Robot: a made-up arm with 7 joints.
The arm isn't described. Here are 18 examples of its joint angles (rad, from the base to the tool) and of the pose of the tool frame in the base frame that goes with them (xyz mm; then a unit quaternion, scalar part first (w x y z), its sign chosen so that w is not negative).
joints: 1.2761 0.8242 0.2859 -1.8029 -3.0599 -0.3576 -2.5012
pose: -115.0 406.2 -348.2 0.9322 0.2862 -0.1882 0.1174
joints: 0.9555 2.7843 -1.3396 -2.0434 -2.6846 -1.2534 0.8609
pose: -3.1 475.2 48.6 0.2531 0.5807 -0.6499 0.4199
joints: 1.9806 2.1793 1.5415 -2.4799 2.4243 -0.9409 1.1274
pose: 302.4 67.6 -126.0 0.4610 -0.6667 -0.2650 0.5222
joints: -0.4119 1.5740 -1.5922 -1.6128 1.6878 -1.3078 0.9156
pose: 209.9 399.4 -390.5 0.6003 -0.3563 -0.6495 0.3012
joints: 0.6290 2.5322 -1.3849 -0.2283 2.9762 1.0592 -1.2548
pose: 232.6 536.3 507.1 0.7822 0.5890 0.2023 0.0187
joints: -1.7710 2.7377 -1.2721 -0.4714 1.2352 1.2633 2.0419
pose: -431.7 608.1 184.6 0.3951 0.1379 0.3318 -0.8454
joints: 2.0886 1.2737 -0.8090 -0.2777 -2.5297 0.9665 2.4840
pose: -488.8 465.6 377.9 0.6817 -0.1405 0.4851 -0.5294
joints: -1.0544 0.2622 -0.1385 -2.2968 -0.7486 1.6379 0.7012
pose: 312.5 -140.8 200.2 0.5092 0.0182 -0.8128 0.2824
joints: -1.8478 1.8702 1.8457 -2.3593 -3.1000 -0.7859 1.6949
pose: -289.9 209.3 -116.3 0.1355 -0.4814 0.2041 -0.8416
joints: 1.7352 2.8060 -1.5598 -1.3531 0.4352 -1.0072 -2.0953
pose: 133.7 611.6 194.1 0.0598 0.6469 -0.0759 0.7564
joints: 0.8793 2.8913 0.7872 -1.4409 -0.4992 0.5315 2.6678
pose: 622.8 -22.1 130.7 0.6142 -0.0130 -0.7543 -0.2315
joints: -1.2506 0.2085 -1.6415 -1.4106 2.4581 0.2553 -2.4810
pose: 395.6 -396.3 -316.9 0.0579 -0.1710 -0.4804 -0.8582
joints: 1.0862 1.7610 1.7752 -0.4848 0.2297 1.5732 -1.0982
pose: 33.9 698.1 317.5 0.8727 0.3743 0.2467 0.1935
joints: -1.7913 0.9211 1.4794 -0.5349 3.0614 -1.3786 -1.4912
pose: 496.7 488.4 316.1 0.2321 -0.6965 -0.0427 0.6777
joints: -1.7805 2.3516 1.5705 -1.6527 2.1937 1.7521 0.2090
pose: -546.4 208.4 -47.8 0.0544 0.2096 -0.8921 -0.3966
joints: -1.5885 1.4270 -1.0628 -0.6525 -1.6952 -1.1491 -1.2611
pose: 522.5 457.4 300.9 0.3931 -0.2789 -0.3243 0.8140
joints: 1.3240 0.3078 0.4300 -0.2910 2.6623 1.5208 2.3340
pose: -719.5 110.0 -261.7 0.8499 0.2265 -0.1380 -0.4553
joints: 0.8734 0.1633 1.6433 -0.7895 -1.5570 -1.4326 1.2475
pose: -571.3 297.3 -372.5 0.8867 0.1372 -0.3460 0.2742
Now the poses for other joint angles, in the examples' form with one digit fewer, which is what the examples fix.
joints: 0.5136 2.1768 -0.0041 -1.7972 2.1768 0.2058 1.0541
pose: 416 357 -16 0.795 -0.205 -0.306 0.481
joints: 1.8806 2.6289 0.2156 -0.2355 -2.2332 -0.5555 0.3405
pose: 464 618 -29 0.237 0.109 -0.792 0.552
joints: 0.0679 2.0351 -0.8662 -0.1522 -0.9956 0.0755 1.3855
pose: 39 709 305 0.512 0.814 0.191 -0.197
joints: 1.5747 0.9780 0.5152 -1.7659 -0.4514 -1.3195 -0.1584
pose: -162 485 -222 0.532 0.015 -0.483 -0.695
